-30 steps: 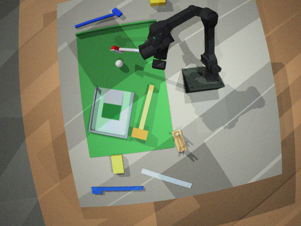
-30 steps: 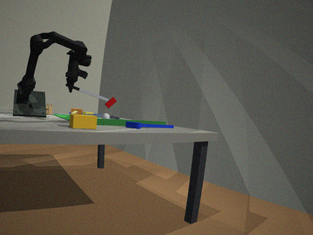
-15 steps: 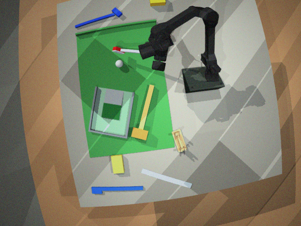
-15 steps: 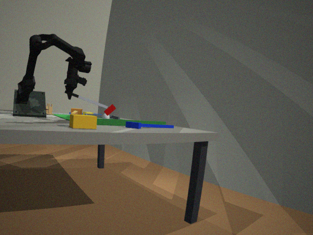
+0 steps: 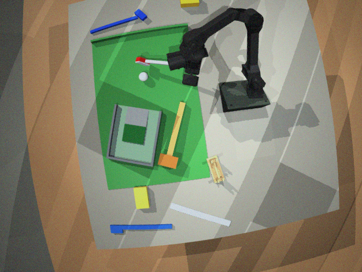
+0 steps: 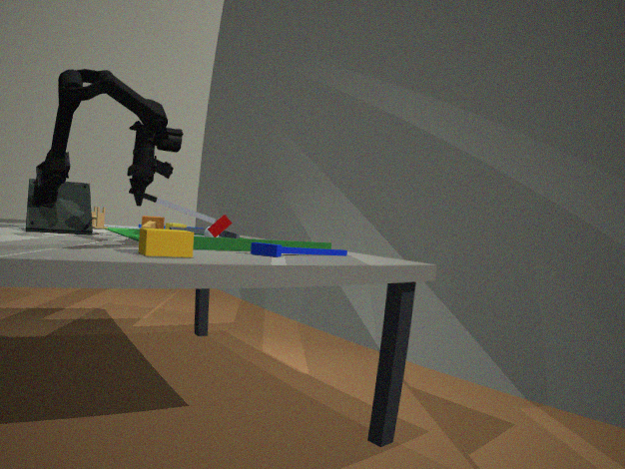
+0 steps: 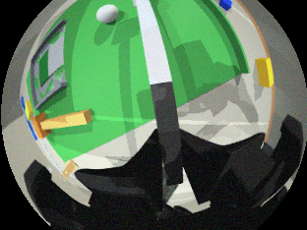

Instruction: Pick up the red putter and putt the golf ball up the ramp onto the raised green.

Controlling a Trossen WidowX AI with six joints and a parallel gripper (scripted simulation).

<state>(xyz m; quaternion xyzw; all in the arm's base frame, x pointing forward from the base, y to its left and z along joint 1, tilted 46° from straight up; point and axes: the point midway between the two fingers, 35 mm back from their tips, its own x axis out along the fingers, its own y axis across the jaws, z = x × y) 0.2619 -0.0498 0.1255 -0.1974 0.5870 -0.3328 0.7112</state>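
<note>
Right now the red putter is 12 cm ahead of my gripper tip and 3 cm to the right of it. Round my gripper tip: green mat: 22 cm ahead, 14 cm to the left, 9 cm below; then wooden stand: 8 cm behind, 45 cm to the left, 5 cm below; then white golf ball: 22 cm ahead, 1 cm to the left, 6 cm below.
</note>
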